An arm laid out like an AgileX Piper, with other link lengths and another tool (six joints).
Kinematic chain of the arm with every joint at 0, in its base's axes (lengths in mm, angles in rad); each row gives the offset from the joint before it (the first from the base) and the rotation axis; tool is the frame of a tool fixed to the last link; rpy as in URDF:
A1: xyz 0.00 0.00 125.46 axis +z
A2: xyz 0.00 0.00 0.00 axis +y
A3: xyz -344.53 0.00 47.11 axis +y
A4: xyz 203.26 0.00 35.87 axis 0.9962 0 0.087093
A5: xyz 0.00 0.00 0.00 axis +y
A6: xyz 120.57 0.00 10.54 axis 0.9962 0 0.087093
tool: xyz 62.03 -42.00 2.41 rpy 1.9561 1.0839 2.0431
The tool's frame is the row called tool.
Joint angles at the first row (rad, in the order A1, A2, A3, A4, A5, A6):
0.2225, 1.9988, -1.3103, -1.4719, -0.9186, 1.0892
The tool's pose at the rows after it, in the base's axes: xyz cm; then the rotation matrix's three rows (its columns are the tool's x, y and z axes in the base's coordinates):
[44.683 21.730 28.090], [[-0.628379 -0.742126 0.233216], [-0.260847 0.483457 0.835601], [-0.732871 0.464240 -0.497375]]
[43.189 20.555 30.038], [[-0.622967 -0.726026 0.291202], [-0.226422 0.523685 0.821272], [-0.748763 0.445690 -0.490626]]
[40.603 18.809 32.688], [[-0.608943 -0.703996 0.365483], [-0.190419 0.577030 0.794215], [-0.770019 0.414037 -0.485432]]
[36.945 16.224 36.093], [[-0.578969 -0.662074 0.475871], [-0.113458 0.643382 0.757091], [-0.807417 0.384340 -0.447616]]
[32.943 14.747 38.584], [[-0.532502 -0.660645 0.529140], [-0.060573 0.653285 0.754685], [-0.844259 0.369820 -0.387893]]
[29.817 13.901 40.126], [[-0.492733 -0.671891 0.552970], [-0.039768 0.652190 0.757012], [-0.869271 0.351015 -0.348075]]
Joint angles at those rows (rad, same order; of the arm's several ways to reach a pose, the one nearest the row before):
0.2225, 1.9212, -1.2485, -1.4347, -0.8813, 1.0797
0.2225, 1.8367, -1.1854, -1.4001, -0.8334, 1.0654
0.2225, 1.7096, -1.1028, -1.3764, -0.7647, 1.0619
0.2225, 1.5383, -0.9985, -1.3056, -0.6729, 1.0386
0.2225, 1.3925, -0.9046, -1.2401, -0.6548, 1.0035
0.2225, 1.2862, -0.8473, -1.2260, -0.6504, 0.9994

